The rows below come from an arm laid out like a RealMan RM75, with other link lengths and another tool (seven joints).
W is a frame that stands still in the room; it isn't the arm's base.
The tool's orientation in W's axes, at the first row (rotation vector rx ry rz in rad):
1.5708 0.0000 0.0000
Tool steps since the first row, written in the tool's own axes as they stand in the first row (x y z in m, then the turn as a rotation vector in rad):
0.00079 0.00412 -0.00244 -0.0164 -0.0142 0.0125
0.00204 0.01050 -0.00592 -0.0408 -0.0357 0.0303
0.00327 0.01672 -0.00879 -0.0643 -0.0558 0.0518
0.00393 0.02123 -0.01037 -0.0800 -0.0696 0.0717
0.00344 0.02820 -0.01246 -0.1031 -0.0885 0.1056
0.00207 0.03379 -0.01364 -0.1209 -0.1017 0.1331
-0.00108 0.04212 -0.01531 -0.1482 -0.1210 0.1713
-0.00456 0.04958 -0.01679 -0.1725 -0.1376 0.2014
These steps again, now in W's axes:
0.00079 0.00244 0.00412 -0.0164 -0.0125 -0.0142
0.00204 0.00592 0.01050 -0.0408 -0.0303 -0.0357
0.00327 0.00879 0.01672 -0.0643 -0.0518 -0.0558
0.00393 0.01037 0.02123 -0.0800 -0.0717 -0.0696
0.00344 0.01246 0.02820 -0.1031 -0.1056 -0.0885
0.00207 0.01364 0.03379 -0.1209 -0.1331 -0.1017
-0.00108 0.01531 0.04212 -0.1482 -0.1713 -0.1210
-0.00456 0.01679 0.04958 -0.1725 -0.2014 -0.1376

